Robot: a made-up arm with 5 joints.
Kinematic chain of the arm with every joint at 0, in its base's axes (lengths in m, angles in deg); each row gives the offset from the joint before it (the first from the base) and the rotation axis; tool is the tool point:
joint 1: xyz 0 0 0.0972 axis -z
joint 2: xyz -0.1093 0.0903 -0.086 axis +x
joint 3: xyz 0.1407 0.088 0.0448 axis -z
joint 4: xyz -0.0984 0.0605 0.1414 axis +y
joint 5: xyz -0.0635 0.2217 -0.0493 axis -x
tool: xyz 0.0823 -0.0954 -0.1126
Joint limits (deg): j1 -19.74..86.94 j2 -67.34..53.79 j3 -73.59..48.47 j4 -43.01..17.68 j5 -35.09..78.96
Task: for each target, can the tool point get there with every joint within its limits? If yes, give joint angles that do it. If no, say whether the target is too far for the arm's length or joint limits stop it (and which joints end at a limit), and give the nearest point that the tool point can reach.
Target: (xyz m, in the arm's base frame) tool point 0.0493 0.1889 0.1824
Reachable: yes | joints 54.08 10.29 -60.04 -7.17 56.79
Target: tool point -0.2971 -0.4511 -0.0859
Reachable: no: joint limits stop it (at a limit: joint 1, joint 2, joint 3, joint 4, joint 5) | nearest point -0.2828 0.0002 -0.0186 | short by 0.456 m
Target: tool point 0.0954 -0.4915 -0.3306
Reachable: no: joint limits stop it (at a limit: joint 1, joint 2, joint 3, joint 5) | nearest point 0.2248 -0.2320 -0.2130 | short by 0.313 m
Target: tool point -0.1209 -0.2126 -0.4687
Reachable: no: joint limits stop it (at a limit: joint 1, joint 2, joint 3, joint 5) | nearest point 0.2187 -0.1588 -0.3037 | short by 0.381 m
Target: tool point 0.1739 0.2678 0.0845
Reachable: yes | joints 75.00 28.34 -56.74 -2.64 -26.36
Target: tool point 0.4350 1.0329 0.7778
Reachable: no: too far | nearest point 0.1578 0.3747 0.2456 | short by 0.891 m
